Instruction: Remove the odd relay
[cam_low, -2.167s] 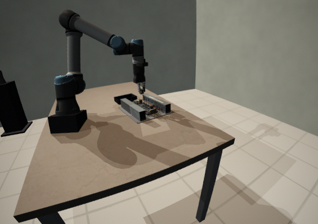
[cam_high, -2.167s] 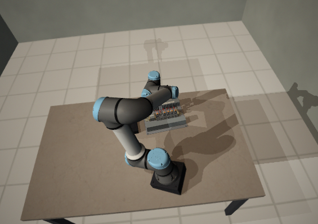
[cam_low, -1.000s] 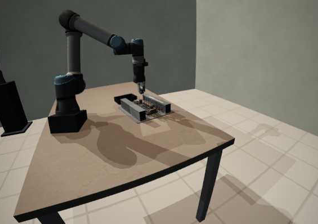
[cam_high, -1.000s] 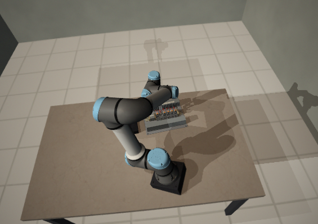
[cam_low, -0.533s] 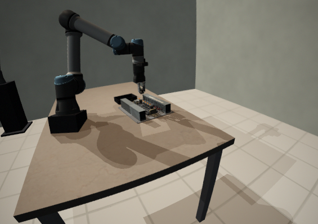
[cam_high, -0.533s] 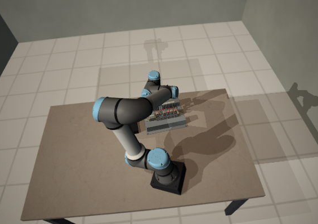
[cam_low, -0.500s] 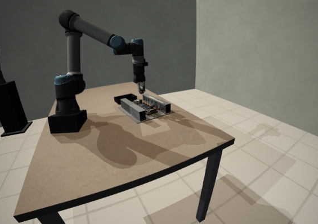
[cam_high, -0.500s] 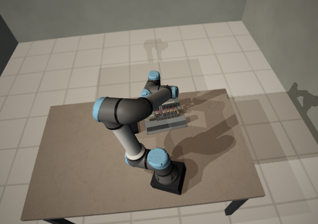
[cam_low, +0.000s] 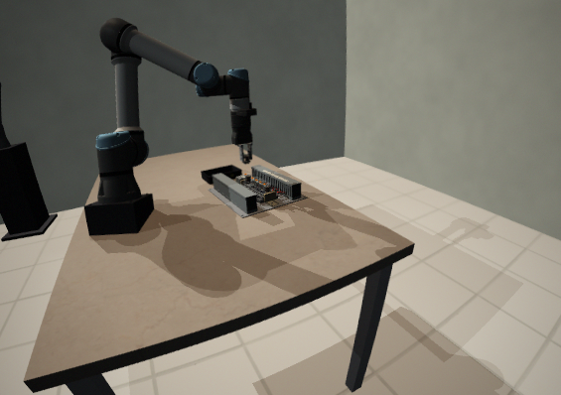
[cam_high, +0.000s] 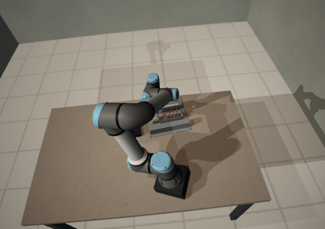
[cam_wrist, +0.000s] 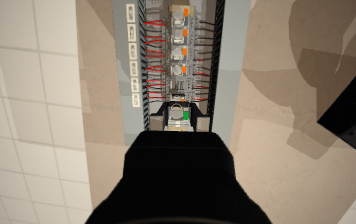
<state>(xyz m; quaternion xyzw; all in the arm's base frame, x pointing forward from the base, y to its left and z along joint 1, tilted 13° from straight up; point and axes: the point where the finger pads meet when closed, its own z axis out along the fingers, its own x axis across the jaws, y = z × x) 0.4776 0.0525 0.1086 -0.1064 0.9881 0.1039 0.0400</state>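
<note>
The black parts tray is 7 cm behind my hand, 21 cm to the left of it and 13 cm below it. Also, from my hand: relay 1 cm below; relay panel 1 cm ahead, 5 cm to the right, 11 cm below.
</note>
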